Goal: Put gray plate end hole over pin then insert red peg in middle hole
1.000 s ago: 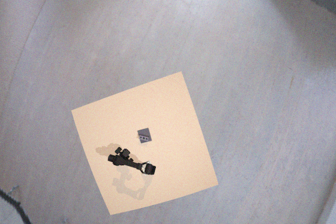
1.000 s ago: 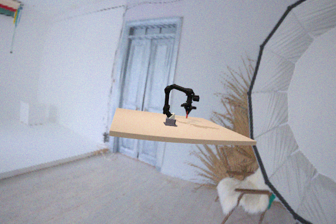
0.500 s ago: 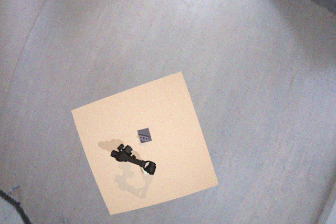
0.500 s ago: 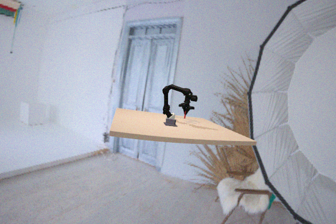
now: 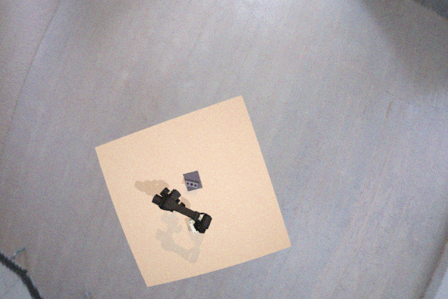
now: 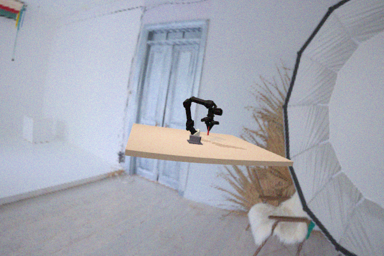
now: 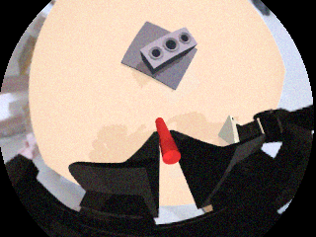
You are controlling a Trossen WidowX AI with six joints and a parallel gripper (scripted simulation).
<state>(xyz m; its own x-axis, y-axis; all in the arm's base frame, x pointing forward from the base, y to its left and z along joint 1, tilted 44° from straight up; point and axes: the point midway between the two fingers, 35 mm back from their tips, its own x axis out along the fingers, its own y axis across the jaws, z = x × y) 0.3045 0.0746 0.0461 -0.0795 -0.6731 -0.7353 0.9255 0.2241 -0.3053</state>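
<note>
Right now my gripper tip is 130 mm to the left of the gray plate, 70 mm above it and 20 mm short of it. From my gripper tip the other things lie so: base (120 mm to the right, 110 mm below, 30 mm ahead); red peg (right at my gripper tip).
</note>
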